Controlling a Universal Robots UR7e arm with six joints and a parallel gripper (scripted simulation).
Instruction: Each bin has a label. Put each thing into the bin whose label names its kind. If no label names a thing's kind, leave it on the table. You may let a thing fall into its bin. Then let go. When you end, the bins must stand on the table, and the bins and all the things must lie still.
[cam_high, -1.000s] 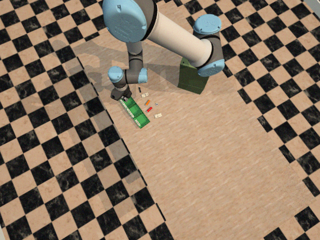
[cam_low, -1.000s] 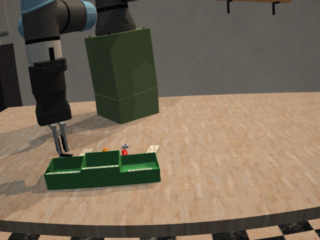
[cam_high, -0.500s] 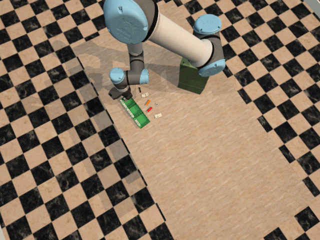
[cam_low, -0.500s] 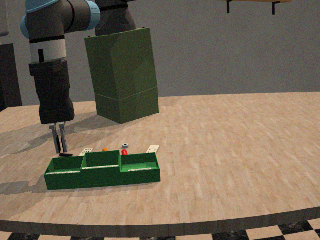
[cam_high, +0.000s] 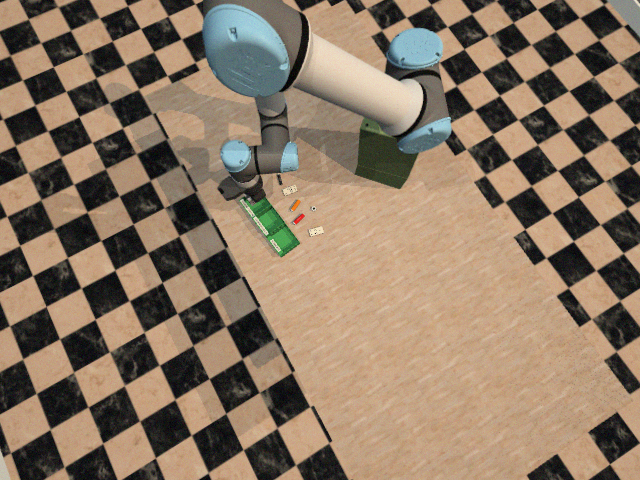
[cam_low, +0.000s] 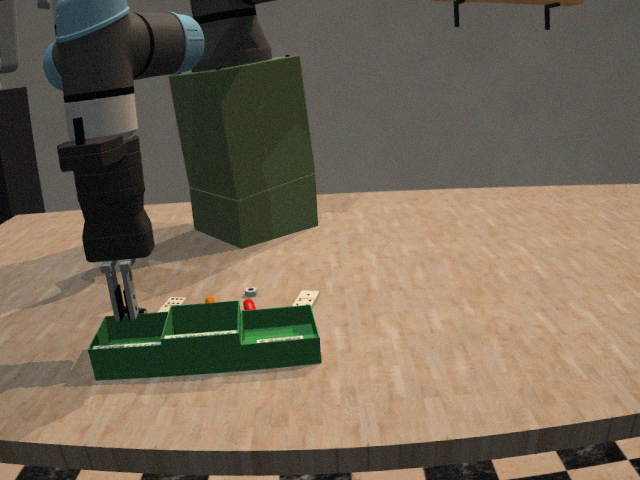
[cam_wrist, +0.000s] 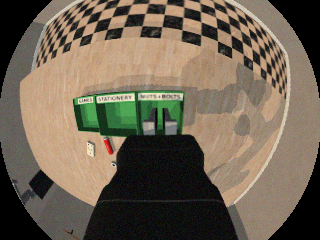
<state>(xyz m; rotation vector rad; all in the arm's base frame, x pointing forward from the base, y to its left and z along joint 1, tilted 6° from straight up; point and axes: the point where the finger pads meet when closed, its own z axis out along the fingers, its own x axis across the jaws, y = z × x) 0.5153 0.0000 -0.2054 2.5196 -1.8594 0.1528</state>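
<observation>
My hand is 3 cm past the three joined green bins, 8 cm to the right of it and 5 cm above it. Also, from my hand: red cylinder 13 cm behind, 10 cm to the left, 7 cm below; then black cylinder 12 cm behind, 7 cm to the right, 7 cm below; then orange cylinder 14 cm behind, 5 cm to the left, 7 cm below.
</observation>
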